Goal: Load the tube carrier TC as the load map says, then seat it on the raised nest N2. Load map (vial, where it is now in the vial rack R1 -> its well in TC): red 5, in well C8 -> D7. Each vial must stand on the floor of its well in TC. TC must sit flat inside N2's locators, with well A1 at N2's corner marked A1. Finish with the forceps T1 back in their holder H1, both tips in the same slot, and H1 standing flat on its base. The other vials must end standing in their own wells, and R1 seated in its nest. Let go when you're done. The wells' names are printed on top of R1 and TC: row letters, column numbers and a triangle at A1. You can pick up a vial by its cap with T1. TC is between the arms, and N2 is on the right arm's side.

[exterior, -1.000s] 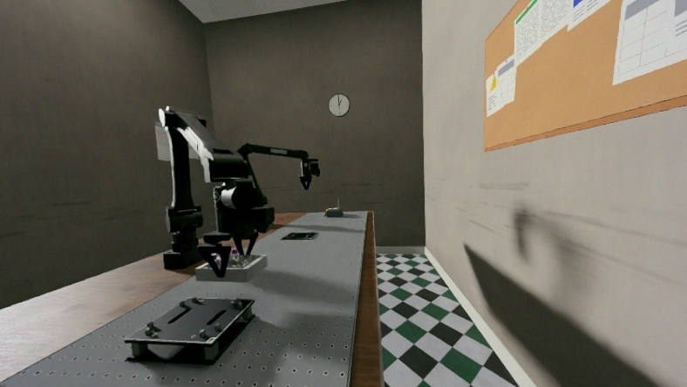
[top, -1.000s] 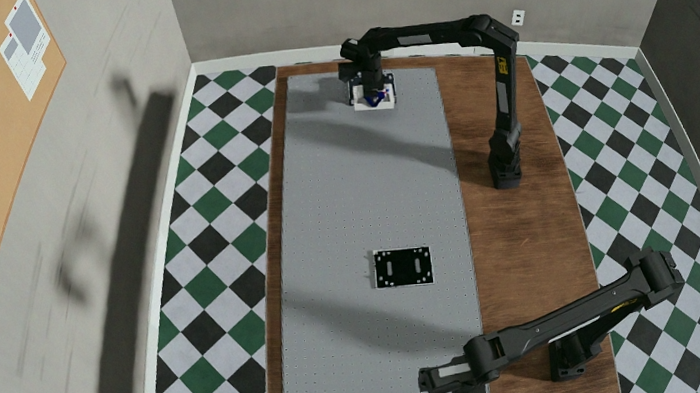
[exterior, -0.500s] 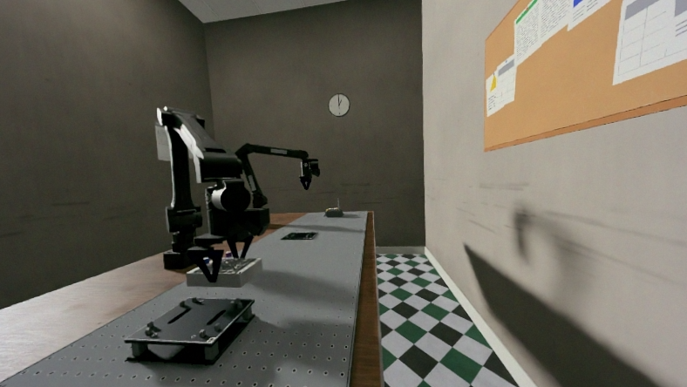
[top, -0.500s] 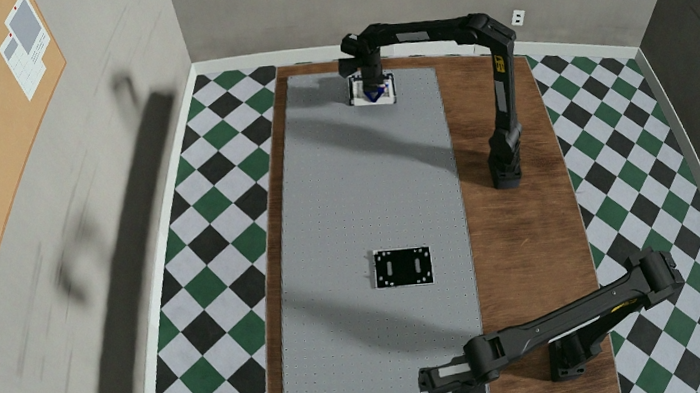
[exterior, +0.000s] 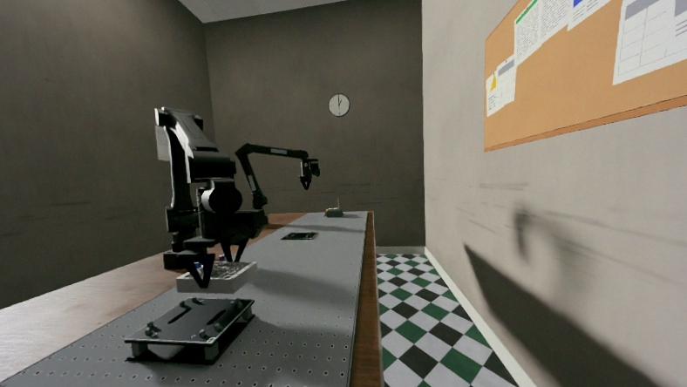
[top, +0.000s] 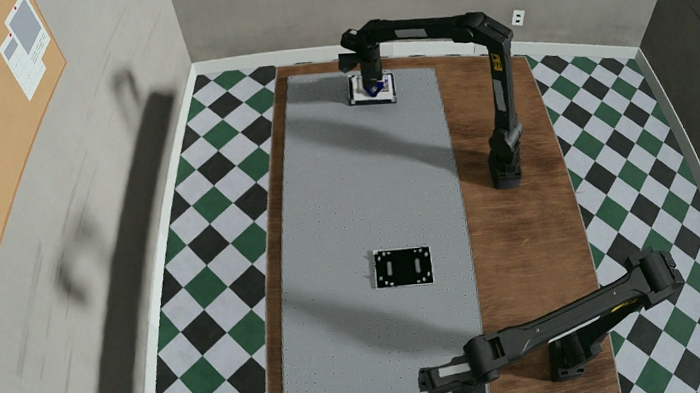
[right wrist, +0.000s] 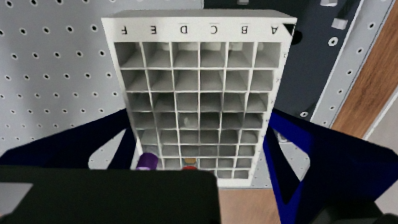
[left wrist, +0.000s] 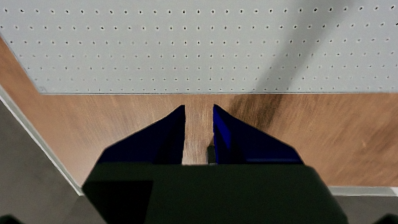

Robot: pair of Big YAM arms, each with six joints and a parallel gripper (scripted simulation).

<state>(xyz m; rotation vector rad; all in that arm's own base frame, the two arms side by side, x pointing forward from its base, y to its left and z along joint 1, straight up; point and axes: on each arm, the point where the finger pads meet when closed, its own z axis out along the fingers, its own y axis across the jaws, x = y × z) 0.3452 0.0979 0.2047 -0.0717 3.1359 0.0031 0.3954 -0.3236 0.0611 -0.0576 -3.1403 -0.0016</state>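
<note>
Right now the black raised nest is 10 mm behind my right hand, 60 mm to the right of it and 60 mm below it. From my right hand the other things lie so: white well rack (right at my right hand).
</note>
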